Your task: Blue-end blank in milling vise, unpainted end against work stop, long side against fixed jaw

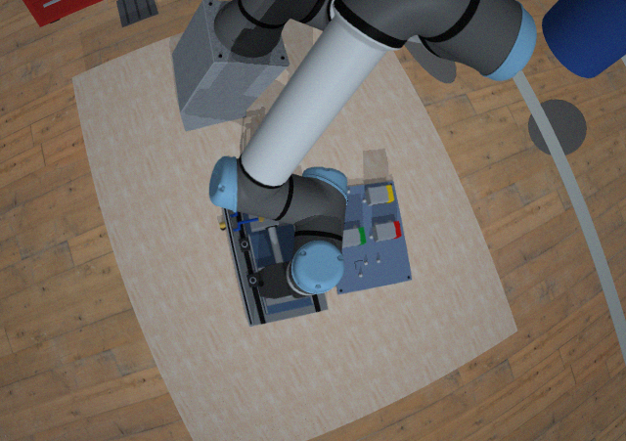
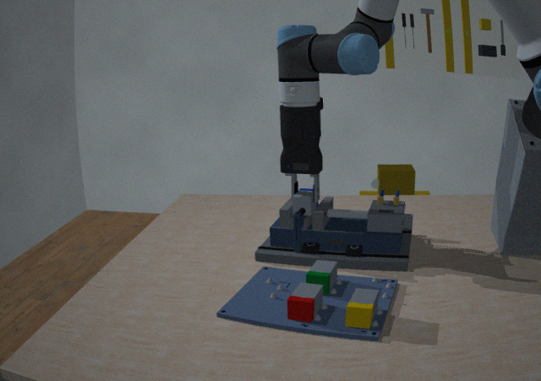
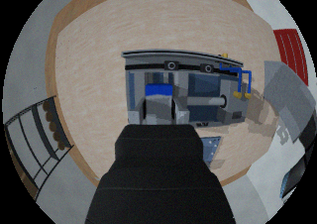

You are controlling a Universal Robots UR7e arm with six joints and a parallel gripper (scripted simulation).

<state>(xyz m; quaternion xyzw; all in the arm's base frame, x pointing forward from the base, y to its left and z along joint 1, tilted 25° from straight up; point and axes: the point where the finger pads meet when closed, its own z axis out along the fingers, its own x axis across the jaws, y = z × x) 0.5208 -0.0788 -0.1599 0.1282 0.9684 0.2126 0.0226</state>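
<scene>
Right now my hand is 40 mm above the fixed jaw, 30 mm short of it and 10 mm to the left of it. Also, from my hand: milling vise 80 mm below, 70 mm behind, 20 mm to the left; then blue plate 240 mm to the left, 120 mm below, 20 mm behind; then green-ended blank 200 mm to the left, 90 mm below, 30 mm behind.
</scene>
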